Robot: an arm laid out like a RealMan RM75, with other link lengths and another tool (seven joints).
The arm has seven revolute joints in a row. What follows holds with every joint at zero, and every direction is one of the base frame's. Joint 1 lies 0.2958 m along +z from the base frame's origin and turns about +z. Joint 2 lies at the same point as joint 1 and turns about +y. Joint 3 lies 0.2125 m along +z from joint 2 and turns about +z. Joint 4 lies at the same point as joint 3 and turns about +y. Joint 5 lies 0.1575 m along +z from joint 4 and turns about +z. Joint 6 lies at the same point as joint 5 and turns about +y. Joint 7 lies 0.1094 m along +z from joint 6 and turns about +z. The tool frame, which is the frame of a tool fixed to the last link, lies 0.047 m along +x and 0.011 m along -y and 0.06 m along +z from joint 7; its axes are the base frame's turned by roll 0, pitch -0.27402 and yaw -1.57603 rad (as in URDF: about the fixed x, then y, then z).
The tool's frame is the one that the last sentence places.
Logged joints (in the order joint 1, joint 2, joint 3, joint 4, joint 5, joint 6, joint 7), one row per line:
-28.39, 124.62, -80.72, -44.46, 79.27, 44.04, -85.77
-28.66, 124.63, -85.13, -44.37, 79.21, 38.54, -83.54
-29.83, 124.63, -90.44, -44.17, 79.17, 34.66, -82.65
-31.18, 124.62, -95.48, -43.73, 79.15, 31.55, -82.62
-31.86, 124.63, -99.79, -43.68, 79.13, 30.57, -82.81
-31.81, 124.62, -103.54, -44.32, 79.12, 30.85, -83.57
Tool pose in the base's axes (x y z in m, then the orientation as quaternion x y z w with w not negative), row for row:
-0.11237, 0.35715, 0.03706, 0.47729, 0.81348, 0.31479, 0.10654
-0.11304, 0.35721, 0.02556, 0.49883, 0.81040, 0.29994, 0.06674
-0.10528, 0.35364, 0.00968, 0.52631, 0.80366, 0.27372, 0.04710
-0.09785, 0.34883, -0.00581, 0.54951, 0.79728, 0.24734, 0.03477
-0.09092, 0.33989, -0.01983, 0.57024, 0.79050, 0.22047, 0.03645
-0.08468, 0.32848, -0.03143, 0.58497, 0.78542, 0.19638, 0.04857
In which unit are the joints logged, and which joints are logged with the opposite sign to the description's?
The joints are logged in degrees. Opposite sign: joint 2, joint 3, joint 4.
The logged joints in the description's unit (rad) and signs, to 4 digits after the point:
-0.4955, -2.1750, 1.4088, 0.7760, 1.3835, 0.7686, -1.4970
-0.5002, -2.1752, 1.4858, 0.7744, 1.3825, 0.6726, -1.4580
-0.5206, -2.1752, 1.5785, 0.7709, 1.3818, 0.6049, -1.4425
-0.5442, -2.1750, 1.6664, 0.7632, 1.3814, 0.5507, -1.4420
-0.5561, -2.1752, 1.7417, 0.7624, 1.3811, 0.5335, -1.4453
-0.5552, -2.1750, 1.8071, 0.7735, 1.3809, 0.5384, -1.4586

